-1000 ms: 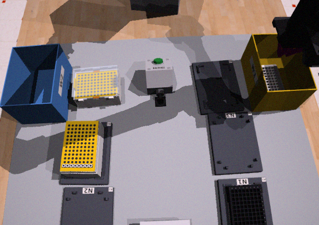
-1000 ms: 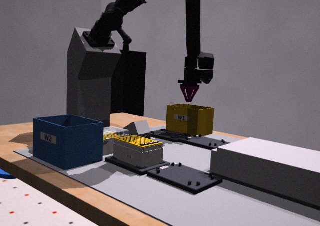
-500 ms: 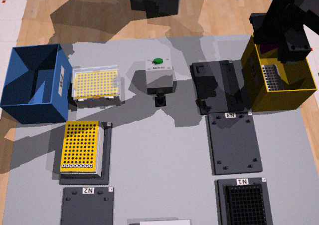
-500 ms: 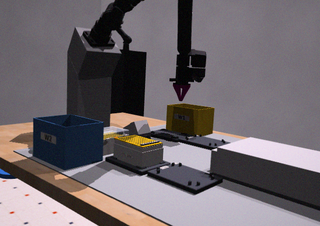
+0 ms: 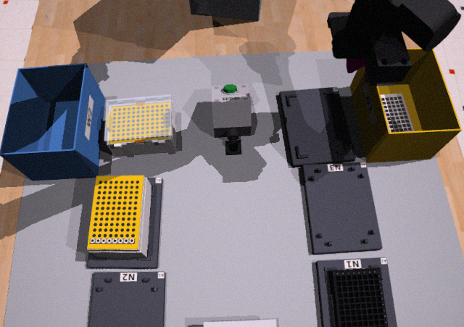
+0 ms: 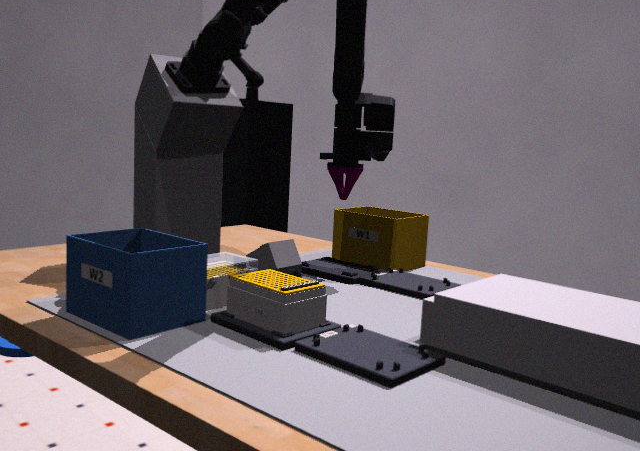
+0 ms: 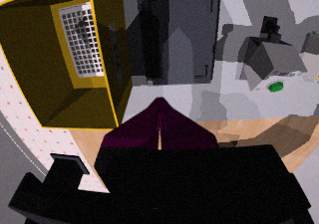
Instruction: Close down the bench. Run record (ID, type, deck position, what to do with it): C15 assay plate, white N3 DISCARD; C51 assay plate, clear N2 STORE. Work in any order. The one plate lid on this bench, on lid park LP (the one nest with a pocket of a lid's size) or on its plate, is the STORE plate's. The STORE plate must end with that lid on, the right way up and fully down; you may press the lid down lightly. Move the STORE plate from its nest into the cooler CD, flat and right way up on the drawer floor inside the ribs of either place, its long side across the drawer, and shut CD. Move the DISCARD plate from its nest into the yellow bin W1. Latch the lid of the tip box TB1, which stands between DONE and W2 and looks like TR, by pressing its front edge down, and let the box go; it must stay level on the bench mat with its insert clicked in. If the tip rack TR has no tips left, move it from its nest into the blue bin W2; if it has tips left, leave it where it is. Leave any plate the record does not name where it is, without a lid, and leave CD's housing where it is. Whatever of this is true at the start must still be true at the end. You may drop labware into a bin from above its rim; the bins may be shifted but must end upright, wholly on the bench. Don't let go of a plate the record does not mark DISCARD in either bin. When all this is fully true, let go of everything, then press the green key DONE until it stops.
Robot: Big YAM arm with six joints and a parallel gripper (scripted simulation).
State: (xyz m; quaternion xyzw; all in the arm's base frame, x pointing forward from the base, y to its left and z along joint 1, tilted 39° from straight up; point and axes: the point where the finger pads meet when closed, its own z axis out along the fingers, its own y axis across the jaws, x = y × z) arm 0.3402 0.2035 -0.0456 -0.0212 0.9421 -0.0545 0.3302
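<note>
Now: the green DONE key 200 mm to the right of my hand, 100 mm below it and 30 mm behind it. Also, from my hand: white plate (150 mm below, 120 mm to the left, 20 mm ahead); lid park LP (160 mm below, 30 mm to the right, 20 mm ahead); yellow bin W1 (120 mm to the left, 120 mm below, 20 mm ahead).
</note>
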